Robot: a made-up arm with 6 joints. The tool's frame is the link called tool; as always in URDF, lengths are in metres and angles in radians. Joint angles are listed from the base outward. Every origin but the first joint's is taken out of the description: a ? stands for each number. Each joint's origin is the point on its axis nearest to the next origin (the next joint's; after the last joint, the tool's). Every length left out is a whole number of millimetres.
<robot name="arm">
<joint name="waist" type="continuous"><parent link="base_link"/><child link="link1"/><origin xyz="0.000 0.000 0.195" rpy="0.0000 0.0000 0.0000"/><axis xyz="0 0 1"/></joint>
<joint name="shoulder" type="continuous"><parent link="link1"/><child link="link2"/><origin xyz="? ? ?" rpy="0.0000 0.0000 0.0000"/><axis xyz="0 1 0"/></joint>
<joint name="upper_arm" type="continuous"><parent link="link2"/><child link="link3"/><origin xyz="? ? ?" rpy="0.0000 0.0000 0.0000"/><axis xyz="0 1 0"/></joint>
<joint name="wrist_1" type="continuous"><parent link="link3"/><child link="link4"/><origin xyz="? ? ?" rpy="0.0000 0.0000 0.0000"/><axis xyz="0 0 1"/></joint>
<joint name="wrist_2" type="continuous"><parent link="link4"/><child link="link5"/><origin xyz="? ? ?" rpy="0.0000 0.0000 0.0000"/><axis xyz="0 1 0"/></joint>
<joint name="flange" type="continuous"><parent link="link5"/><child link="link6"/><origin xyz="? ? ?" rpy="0.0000 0.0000 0.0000"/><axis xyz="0 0 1"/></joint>
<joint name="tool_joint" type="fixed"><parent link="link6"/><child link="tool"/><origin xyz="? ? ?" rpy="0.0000 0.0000 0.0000"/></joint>
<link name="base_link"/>
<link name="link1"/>
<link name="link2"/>
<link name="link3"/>
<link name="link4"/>
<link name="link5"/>
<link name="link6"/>
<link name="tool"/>
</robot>
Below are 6 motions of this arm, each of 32 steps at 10 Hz.
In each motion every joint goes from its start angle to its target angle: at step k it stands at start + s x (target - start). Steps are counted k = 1, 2, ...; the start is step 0. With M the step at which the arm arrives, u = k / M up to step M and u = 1 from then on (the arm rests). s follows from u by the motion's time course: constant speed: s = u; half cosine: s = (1 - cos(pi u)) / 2; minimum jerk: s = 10 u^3 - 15 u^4 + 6 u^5.
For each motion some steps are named. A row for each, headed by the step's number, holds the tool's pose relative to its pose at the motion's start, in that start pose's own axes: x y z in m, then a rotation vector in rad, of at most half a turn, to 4 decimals.
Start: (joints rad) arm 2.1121 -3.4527 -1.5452 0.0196 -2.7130 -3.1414
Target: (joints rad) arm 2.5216 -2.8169 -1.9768 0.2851 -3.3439 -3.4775
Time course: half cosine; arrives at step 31
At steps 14, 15, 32:
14: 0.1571 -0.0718 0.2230 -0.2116 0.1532 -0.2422
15: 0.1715 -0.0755 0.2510 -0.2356 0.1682 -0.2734
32: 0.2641 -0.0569 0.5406 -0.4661 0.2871 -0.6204

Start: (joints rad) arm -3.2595 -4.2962 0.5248 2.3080 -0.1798 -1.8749
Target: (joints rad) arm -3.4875 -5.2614 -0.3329 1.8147 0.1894 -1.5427
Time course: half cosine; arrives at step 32
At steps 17, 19, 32:
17: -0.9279 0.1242 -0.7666 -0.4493 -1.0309 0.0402
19: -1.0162 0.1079 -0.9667 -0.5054 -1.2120 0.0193
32: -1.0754 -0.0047 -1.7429 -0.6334 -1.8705 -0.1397

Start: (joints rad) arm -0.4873 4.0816 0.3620 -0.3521 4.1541 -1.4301
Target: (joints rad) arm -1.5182 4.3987 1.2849 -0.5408 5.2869 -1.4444
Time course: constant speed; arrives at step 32
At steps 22, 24, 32:
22: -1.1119 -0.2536 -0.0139 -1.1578 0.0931 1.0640
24: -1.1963 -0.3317 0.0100 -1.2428 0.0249 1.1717
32: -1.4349 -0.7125 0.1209 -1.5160 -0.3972 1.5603

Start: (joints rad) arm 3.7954 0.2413 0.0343 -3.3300 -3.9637 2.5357
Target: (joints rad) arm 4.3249 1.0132 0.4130 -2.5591 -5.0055 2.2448
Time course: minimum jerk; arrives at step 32
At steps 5, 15, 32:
5: -0.0168 -0.0022 -0.0281 -0.0077 0.0726 -0.0263
15: -0.3795 0.0064 -0.3748 -0.1668 1.0913 -0.2727
32: -1.2175 0.1082 -0.4750 -0.5674 2.4334 -0.1665

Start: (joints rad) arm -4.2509 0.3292 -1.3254 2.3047 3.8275 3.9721
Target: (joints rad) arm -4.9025 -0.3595 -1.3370 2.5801 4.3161 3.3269
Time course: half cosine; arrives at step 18
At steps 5, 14, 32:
5: -0.0528 -0.0131 -0.1391 -0.1798 -0.1696 -0.0948
14: 0.0935 -0.2285 -0.7167 -0.6972 -1.0671 -0.5665
32: 0.1711 -0.2887 -0.7917 -0.7522 -1.2431 -0.6494

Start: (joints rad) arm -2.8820 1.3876 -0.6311 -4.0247 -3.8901 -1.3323
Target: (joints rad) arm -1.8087 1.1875 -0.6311 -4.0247 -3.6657 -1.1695
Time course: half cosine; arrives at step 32
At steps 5, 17, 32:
5: 0.0165 -0.0525 0.0492 -0.0633 -0.0304 -0.0122
17: 0.0323 -0.3830 0.5355 -0.5771 -0.2588 -0.1620
32: -0.1369 -0.4936 1.0071 -1.0142 -0.4376 -0.3818

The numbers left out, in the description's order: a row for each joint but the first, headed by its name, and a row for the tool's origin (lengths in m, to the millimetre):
shoulder: 0.000 0.055 0.000
upper_arm: 0.000 0.000 0.901
wrist_1: 0.000 0.000 0.582
wrist_2: 0.000 0.000 0.000
flange: 0.000 0.000 0.170
tool: 0.000 0.000 0.000

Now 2 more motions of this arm.
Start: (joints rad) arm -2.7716 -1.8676 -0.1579 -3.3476 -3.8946 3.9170
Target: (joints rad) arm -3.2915 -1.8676 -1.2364 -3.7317 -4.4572 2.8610
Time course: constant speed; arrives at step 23
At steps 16, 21, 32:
16: 0.2949 0.0989 0.5036 -0.1494 -0.3692 -0.7455
21: 0.2943 0.1378 0.6763 -0.1275 -0.4912 -1.0604
32: 0.2821 0.1537 0.7424 -0.1059 -0.5376 -1.1961

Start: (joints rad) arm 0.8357 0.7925 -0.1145 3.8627 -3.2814 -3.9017
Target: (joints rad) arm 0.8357 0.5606 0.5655 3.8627 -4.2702 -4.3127
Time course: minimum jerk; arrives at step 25
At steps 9, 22, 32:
9: 0.0313 0.0337 -0.0119 -0.2909 0.1767 -0.1216
22: 0.1001 0.0749 -0.0773 -1.2255 0.5415 -0.5264
32: 0.1009 0.0744 -0.0784 -1.2448 0.5465 -0.5344

